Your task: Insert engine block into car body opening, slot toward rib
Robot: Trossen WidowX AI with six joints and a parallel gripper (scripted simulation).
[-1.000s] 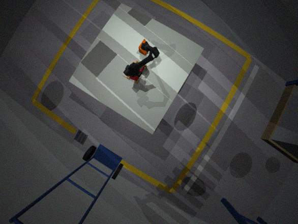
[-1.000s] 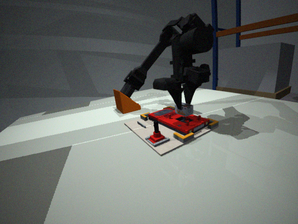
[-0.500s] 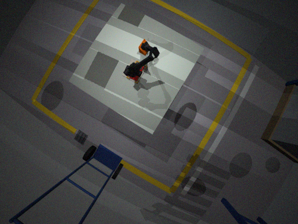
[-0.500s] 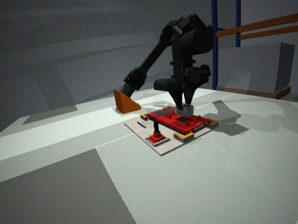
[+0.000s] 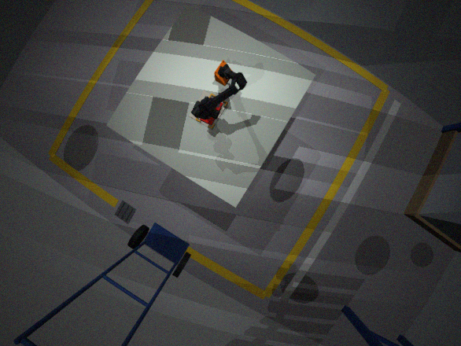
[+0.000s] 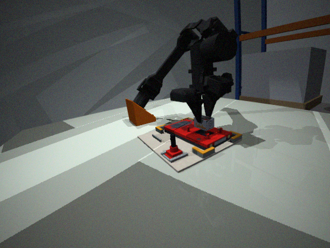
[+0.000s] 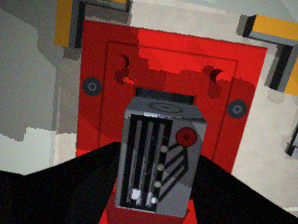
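My gripper tip is now 50 mm above the pale base plate, 40 mm past it and 20 mm to the left of it. The rest, counted from my gripper tip: stand: 130 mm to the right, 30 mm below, 10 mm ahead; grey engine block: 10 mm below.
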